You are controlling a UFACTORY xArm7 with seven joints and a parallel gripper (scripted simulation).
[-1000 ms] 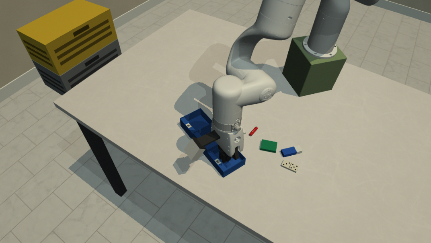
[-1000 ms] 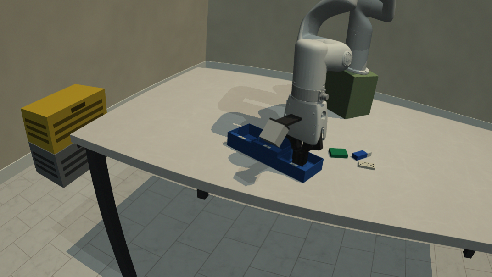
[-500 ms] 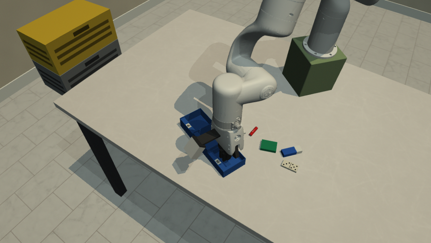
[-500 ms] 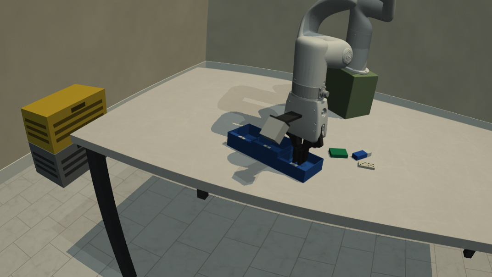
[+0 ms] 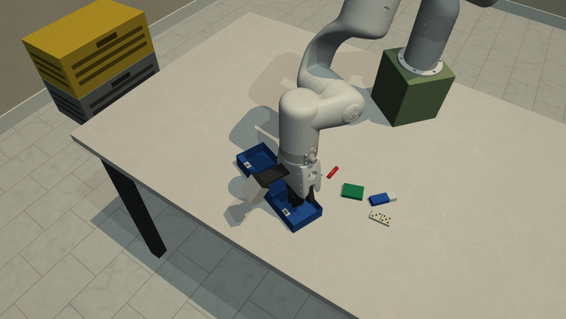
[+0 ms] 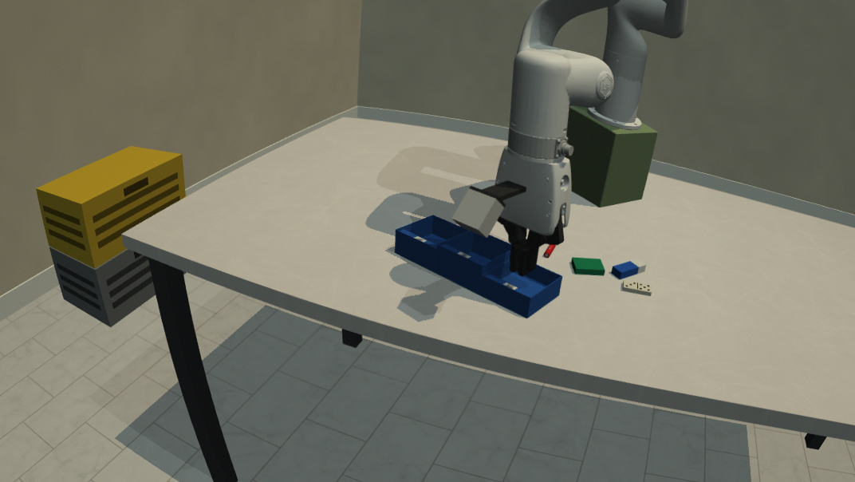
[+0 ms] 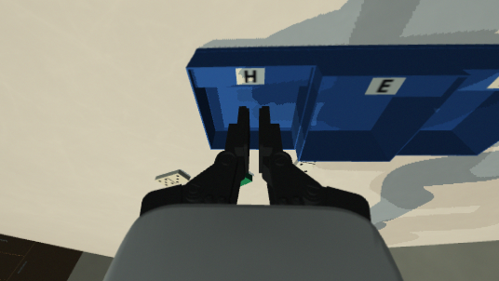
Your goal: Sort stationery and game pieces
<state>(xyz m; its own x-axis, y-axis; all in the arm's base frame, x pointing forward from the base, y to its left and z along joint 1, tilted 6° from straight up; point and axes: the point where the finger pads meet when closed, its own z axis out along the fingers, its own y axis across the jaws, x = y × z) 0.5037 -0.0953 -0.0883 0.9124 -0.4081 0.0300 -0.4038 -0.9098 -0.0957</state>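
Now: hand 120 mm past the green block, 90 mm to the right of it and 60 mm above it. The rest, counted from my hand: blue-and-white eraser: 170 mm to the left, 140 mm behind, 50 mm below; red cylinder: 150 mm behind, 60 mm below, 20 mm to the left; blue three-part bin: 70 mm to the right, 40 mm below, 30 mm behind.
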